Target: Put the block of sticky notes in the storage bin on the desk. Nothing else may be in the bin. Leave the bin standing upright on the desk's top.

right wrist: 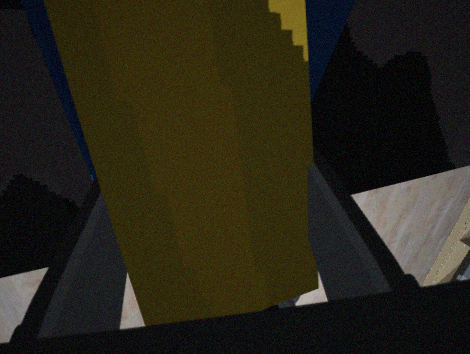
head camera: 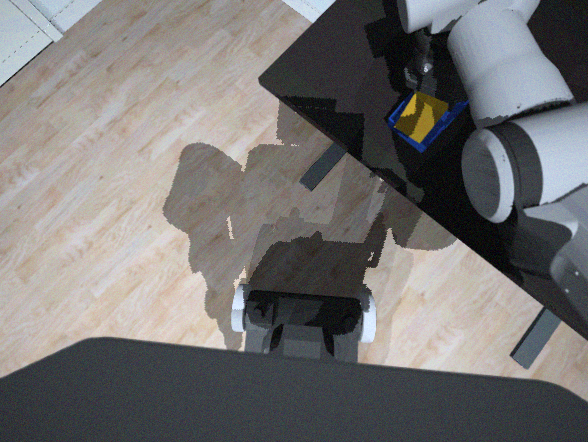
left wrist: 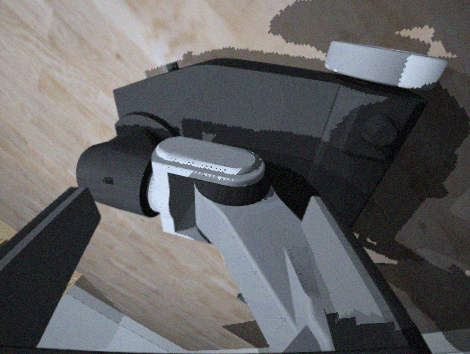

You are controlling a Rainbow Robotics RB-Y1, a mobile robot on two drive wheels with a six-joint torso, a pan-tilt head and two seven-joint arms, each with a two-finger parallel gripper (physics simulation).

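Pixels of known places: left gripper, fingertip midpoint: [left wrist: 202, 206]; right gripper, fingertip midpoint: [right wrist: 212, 176] [head camera: 433, 100]; robot's base, origin of the base link: [head camera: 303, 309].
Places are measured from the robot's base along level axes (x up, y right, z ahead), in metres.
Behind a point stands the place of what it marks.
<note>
The yellow block of sticky notes [head camera: 424, 120] @(x 0.845, y 0.211, z 0.480 m) [right wrist: 200, 150] @(x 0.862, y 0.236, z 0.548 m) is held upright over or inside the blue storage bin [head camera: 422, 148] @(x 0.769, y 0.237, z 0.458 m) [right wrist: 327, 35] @(x 0.829, y 0.304, z 0.533 m). In the head view the bin's blue rim shows around its lower sides, and in the right wrist view blue shows on both sides of the block. How deep the block sits is hidden. The bin stands on the dark desk [head camera: 325, 65] @(x 0.721, y 0.011, z 0.700 m). My right gripper [head camera: 421, 81] [right wrist: 212, 176] @(x 0.843, y 0.230, z 0.527 m) is shut on the block, one finger on each side. My left gripper [left wrist: 202, 206] @(x 0.529, y -0.222, z -0.195 m) is open and empty, away from the desk, over my base. The bin's inside is mostly hidden.
My right arm [head camera: 505, 65] @(x 1.137, y 0.160, z 0.359 m) reaches over the desk at the right of the head view. The desk's near edge runs diagonally, with grey desk legs [head camera: 325, 167] [head camera: 536, 337] below it. My wheeled base [head camera: 305, 310] @(x 0.191, y 0.008, z 0.020 m) [left wrist: 250, 100] @(x 0.169, y -0.171, z -0.230 m) is on the wooden floor [head camera: 100, 200] @(x 0.001, y -1.088, z 0.455 m).
</note>
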